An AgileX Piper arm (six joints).
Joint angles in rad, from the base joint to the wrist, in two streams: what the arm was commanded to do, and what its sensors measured. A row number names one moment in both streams.
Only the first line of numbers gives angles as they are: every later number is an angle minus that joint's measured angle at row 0.
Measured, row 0: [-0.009 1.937 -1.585 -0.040 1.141 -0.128]
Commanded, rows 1 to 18: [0.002 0.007 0.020 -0.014 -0.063 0.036]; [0.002 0.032 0.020 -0.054 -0.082 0.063]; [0.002 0.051 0.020 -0.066 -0.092 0.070]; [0.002 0.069 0.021 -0.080 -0.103 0.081]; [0.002 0.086 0.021 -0.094 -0.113 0.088]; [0.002 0.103 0.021 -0.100 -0.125 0.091]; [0.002 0.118 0.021 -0.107 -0.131 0.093]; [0.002 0.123 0.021 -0.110 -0.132 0.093]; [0.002 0.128 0.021 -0.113 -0.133 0.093]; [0.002 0.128 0.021 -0.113 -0.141 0.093]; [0.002 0.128 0.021 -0.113 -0.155 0.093]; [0.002 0.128 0.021 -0.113 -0.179 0.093]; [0.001 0.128 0.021 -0.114 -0.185 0.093]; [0.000 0.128 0.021 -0.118 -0.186 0.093]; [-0.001 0.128 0.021 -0.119 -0.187 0.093]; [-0.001 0.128 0.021 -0.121 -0.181 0.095]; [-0.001 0.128 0.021 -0.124 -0.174 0.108]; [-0.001 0.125 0.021 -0.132 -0.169 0.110]
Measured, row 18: [0.004 0.125 0.016 -0.115 -0.179 0.103]
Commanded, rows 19 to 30: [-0.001 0.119 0.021 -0.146 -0.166 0.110]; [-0.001 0.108 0.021 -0.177 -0.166 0.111]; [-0.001 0.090 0.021 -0.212 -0.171 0.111]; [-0.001 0.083 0.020 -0.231 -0.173 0.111]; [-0.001 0.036 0.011 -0.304 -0.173 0.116]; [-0.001 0.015 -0.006 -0.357 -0.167 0.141]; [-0.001 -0.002 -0.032 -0.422 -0.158 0.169]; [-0.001 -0.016 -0.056 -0.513 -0.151 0.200]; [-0.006 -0.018 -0.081 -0.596 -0.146 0.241]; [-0.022 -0.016 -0.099 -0.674 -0.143 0.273]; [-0.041 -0.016 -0.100 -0.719 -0.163 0.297]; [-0.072 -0.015 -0.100 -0.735 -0.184 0.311]
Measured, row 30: [-0.034 -0.010 -0.095 -0.677 -0.160 0.280]
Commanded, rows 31 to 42: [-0.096 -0.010 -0.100 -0.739 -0.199 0.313]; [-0.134 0.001 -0.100 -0.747 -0.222 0.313]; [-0.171 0.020 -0.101 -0.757 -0.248 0.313]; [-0.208 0.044 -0.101 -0.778 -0.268 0.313]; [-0.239 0.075 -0.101 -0.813 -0.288 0.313]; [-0.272 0.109 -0.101 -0.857 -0.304 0.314]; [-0.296 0.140 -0.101 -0.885 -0.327 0.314]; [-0.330 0.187 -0.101 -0.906 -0.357 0.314]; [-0.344 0.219 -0.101 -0.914 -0.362 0.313]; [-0.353 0.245 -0.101 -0.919 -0.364 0.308]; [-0.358 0.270 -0.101 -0.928 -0.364 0.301]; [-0.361 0.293 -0.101 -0.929 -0.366 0.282]
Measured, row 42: [-0.354 0.266 -0.098 -0.904 -0.354 0.303]
